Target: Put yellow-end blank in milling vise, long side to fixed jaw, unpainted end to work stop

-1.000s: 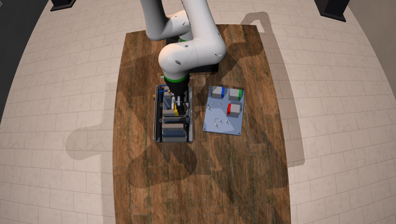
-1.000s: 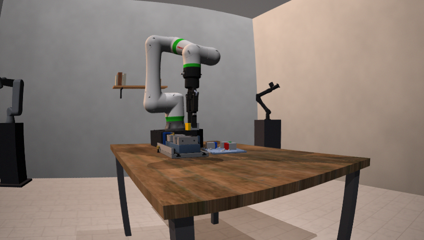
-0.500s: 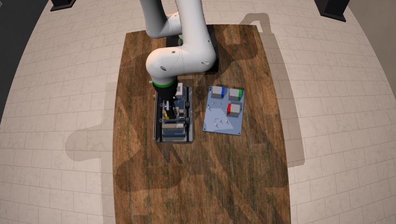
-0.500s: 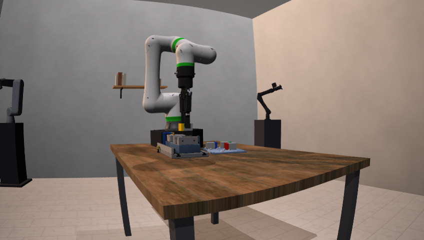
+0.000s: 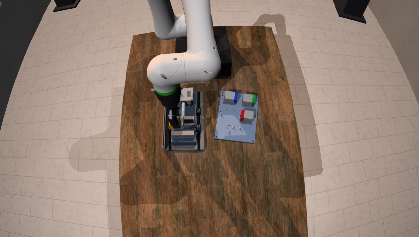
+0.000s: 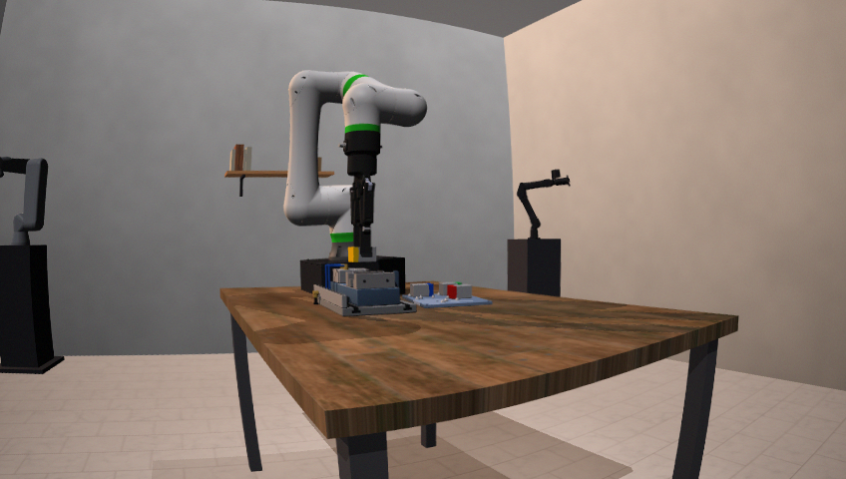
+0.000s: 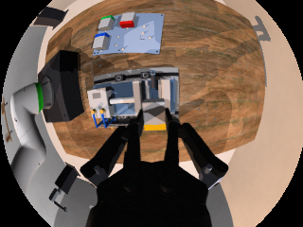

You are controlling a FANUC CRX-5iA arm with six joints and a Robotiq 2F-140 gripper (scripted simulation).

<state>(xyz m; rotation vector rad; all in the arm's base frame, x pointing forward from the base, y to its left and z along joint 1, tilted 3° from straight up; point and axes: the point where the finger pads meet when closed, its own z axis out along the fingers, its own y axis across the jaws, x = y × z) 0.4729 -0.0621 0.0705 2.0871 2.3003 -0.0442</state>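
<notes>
Now: hand 100 mm above the fixed jaw, 30 mm short of it and 20 mm to the right of it. The rest, counted from my hand: yellow-ended blank: 30 mm below; blue-grey plate: 260 mm to the left, 170 mm below, 110 mm behind; hosed block: 170 mm behind, 100 mm below.
</notes>
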